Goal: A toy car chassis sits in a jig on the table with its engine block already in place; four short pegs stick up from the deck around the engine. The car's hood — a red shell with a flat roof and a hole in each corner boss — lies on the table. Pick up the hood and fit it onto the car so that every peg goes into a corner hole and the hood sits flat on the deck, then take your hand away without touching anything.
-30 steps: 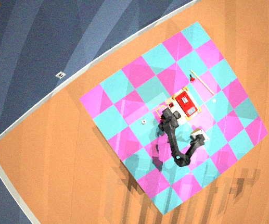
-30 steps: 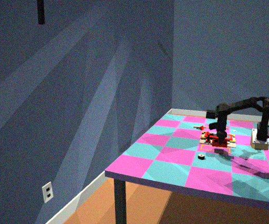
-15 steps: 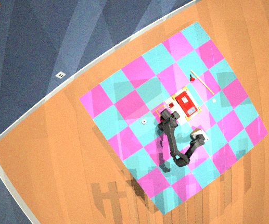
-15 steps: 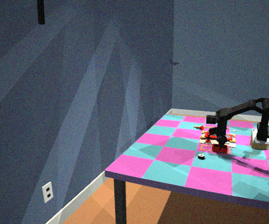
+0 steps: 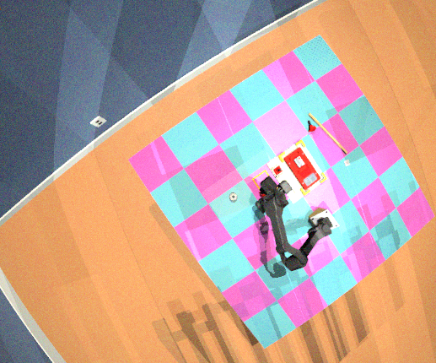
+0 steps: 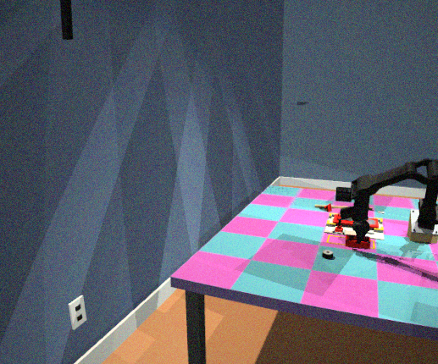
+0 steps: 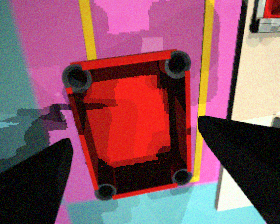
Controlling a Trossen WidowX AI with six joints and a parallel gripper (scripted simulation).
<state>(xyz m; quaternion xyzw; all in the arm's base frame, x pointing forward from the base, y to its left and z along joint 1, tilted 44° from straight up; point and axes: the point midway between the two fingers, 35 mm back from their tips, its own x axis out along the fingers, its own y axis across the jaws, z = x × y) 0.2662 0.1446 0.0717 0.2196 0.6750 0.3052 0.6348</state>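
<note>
The red hood is 1 cm below my gripper tip. From my gripper tip the other things lie so: wooden stick 46 cm to the right, 10 cm ahead, 1 cm below.
</note>
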